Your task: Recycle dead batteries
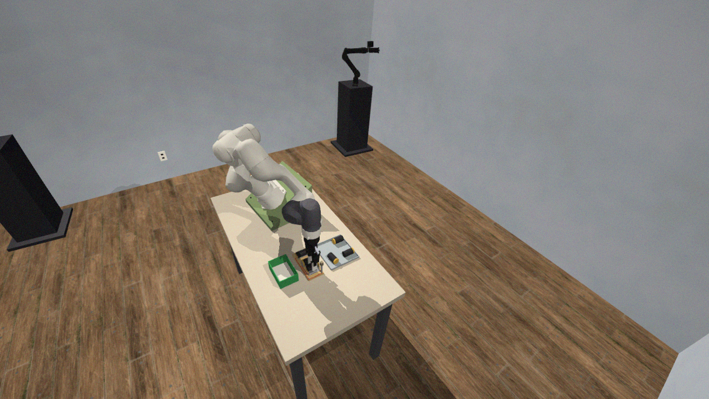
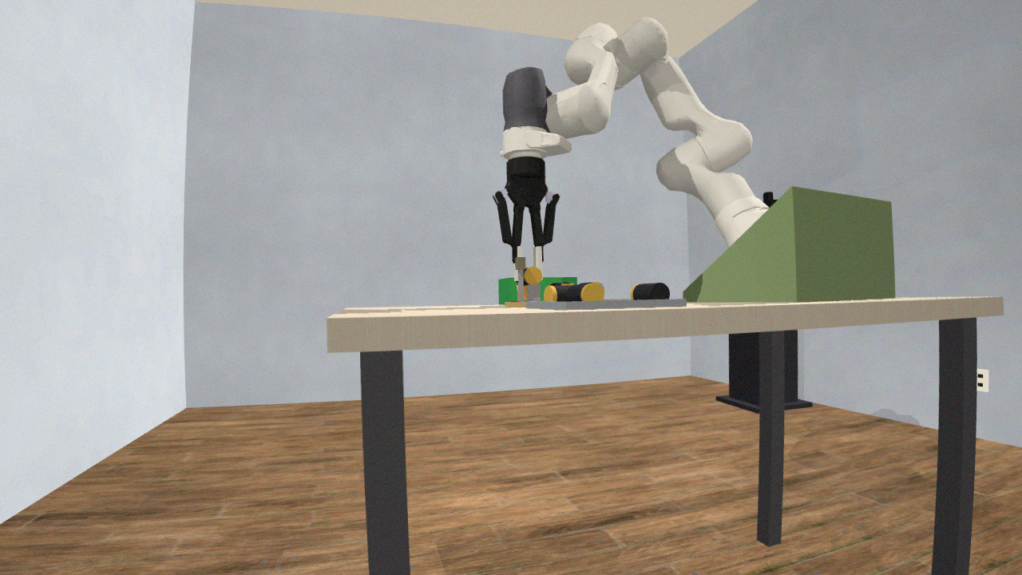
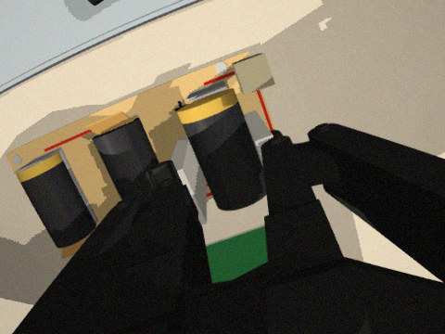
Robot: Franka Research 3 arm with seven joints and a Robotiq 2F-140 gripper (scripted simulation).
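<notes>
Right now my hand is 40 mm to the right of the bulb post, 40 mm above it and 20 mm short of it. From my hand the other things lie so: battery holder 80 mm below, 60 mm behind; then green recycling box 140 mm to the right, 70 mm below, 60 mm behind; then grey tray 170 mm to the left, 80 mm below, 80 mm behind.
</notes>
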